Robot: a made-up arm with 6 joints.
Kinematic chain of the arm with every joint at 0, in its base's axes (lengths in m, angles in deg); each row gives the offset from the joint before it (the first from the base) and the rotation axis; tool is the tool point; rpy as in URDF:
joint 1: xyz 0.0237 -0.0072 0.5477 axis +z
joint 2: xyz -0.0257 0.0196 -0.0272 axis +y
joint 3: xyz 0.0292 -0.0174 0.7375 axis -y
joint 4: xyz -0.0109 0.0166 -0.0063 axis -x
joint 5: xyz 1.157 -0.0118 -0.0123 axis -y
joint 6: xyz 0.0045 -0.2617 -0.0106 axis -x
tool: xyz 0.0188 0.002 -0.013 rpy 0 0 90
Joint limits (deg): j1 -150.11..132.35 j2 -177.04..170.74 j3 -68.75..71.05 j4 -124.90..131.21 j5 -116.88..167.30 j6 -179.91..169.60
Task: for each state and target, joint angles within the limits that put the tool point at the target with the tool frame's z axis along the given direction. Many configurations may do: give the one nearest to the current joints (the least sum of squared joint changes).
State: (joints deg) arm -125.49 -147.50 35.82 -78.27 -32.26 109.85
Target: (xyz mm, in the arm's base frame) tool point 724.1 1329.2 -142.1 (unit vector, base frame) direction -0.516 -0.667 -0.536
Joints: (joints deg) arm -111.25 -158.17 33.64 -114.32 -84.46 133.29
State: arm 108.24 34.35 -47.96 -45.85 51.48 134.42
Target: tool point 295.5 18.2 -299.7 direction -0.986 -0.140 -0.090
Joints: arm 74.20 72.50 -43.34 -15.19 24.98 127.44
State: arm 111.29 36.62 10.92 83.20 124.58 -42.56
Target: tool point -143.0 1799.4 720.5 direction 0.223 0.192 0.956
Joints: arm 95.64 63.67 46.25 80.41 121.71 -81.57
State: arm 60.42 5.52 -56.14 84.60 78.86 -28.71
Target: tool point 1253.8 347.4 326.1 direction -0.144 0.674 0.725
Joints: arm 15.60 31.53 -22.96 91.19 39.82 -28.02
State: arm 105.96 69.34 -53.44 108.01 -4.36 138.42
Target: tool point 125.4 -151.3 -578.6 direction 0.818 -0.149 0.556
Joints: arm 114.40 107.11 -40.64 81.63 7.57 142.01
